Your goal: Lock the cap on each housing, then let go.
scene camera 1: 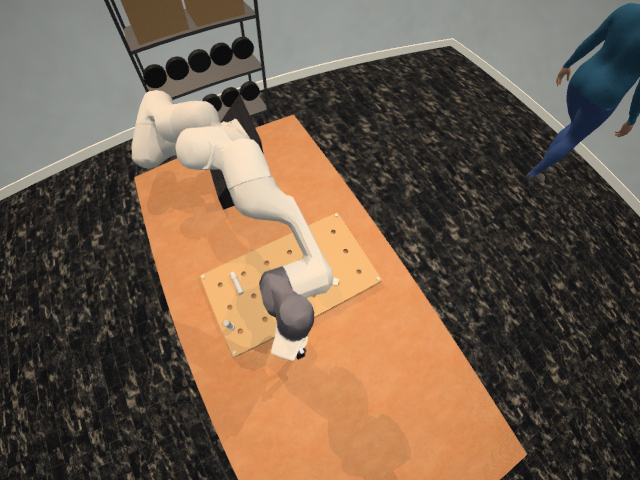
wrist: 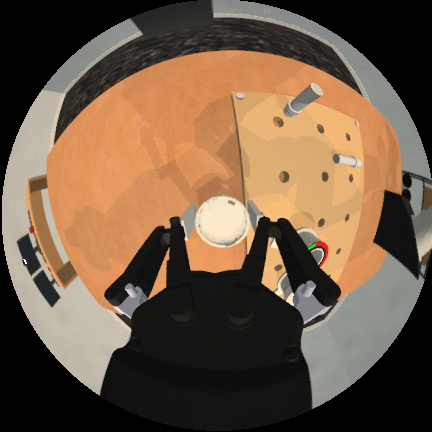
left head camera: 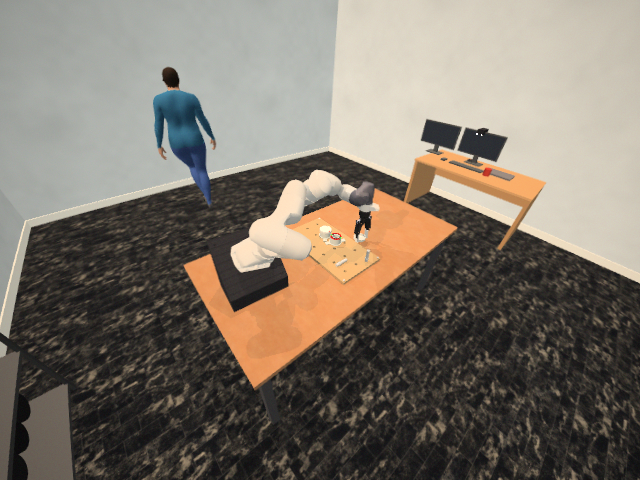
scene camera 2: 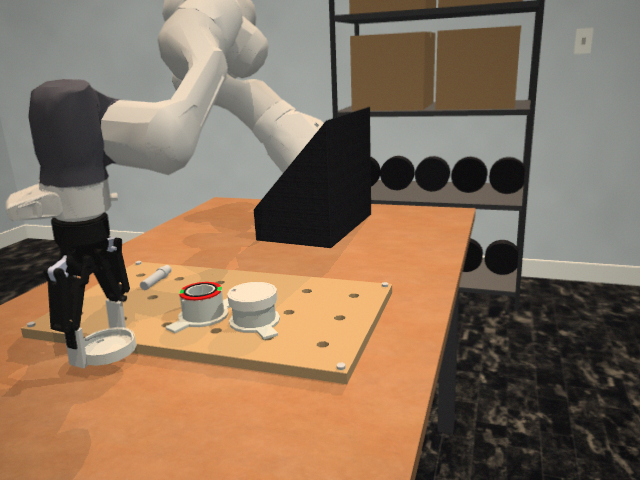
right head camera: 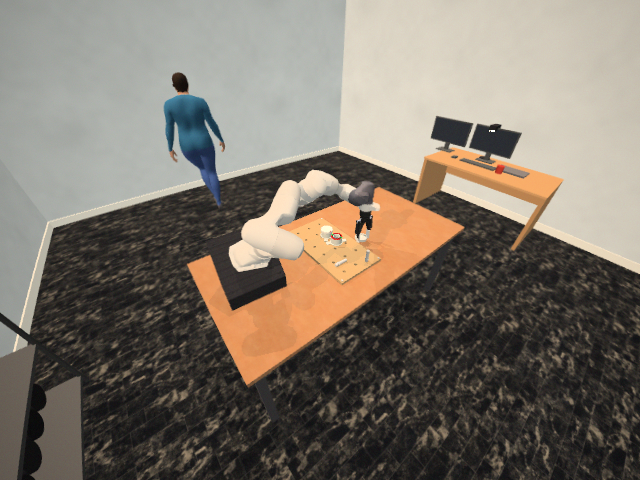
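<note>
My gripper [scene camera 2: 97, 333] [wrist: 221, 209] is shut on a round white cap [scene camera 2: 109, 346] [wrist: 222, 221], open side up, beside the pegboard's edge and low over the table. One housing [scene camera 2: 202, 307] [left head camera: 335, 239] [right head camera: 336, 239] stands uncapped on the pegboard, with a red ring and green marks around its top rim. The other housing [scene camera 2: 253, 316] stands right next to it with a white cap [scene camera 2: 252, 295] [left head camera: 325, 230] [right head camera: 326, 230] on top; whether that cap is locked I cannot tell. In scene camera 1 the arm hides the housings.
The wooden pegboard [scene camera 2: 305, 361] [scene camera 1: 356, 258] [wrist: 260, 150] lies on the orange table [scene camera 1: 413, 361]. One grey peg [scene camera 1: 236, 283] [scene camera 2: 155, 277] [wrist: 347, 160] lies on it, and another peg [scene camera 1: 228, 324] [wrist: 303, 100] stands upright near a corner. The black robot base block [scene camera 2: 330, 180] is behind.
</note>
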